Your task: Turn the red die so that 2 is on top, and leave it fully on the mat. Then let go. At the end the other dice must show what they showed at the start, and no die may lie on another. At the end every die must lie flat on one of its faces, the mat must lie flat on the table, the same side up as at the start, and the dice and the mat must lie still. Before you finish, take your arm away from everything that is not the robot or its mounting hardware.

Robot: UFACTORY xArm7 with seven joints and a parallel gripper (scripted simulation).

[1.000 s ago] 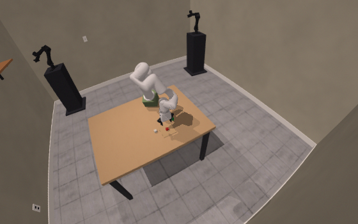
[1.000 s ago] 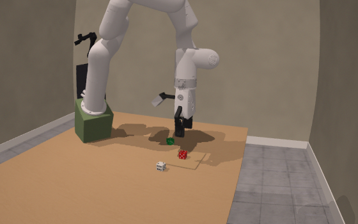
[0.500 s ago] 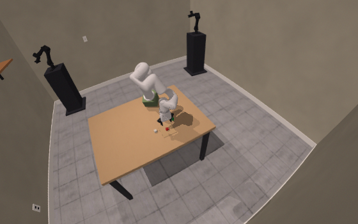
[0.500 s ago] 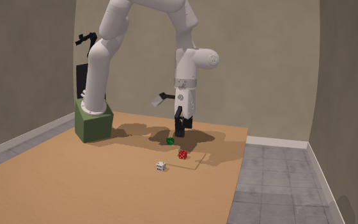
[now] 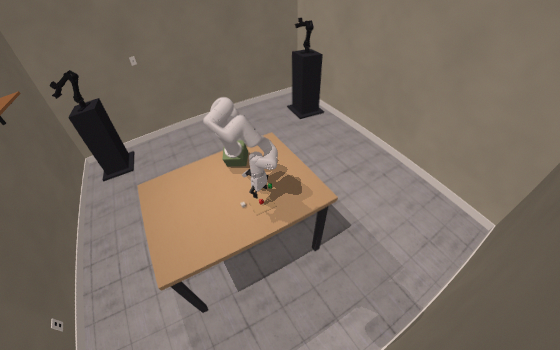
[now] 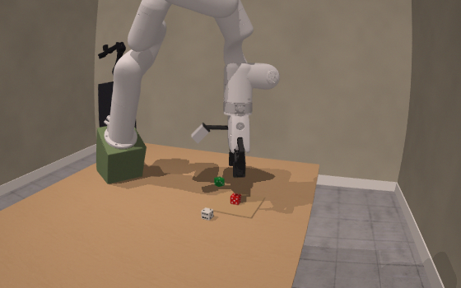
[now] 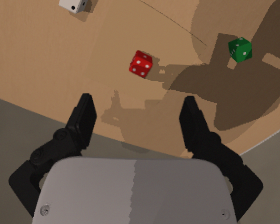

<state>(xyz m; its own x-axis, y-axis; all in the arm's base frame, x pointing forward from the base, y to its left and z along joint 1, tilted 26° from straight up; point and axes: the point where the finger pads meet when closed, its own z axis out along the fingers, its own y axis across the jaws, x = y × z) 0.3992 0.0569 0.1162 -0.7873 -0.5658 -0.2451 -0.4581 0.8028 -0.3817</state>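
Now: the red die 10 cm below my hand. Round my hand: tan mat: 11 cm below; green die: 11 cm to the left, 10 cm below, 10 cm behind; white die: 11 cm to the right, 10 cm below, 3 cm behind.
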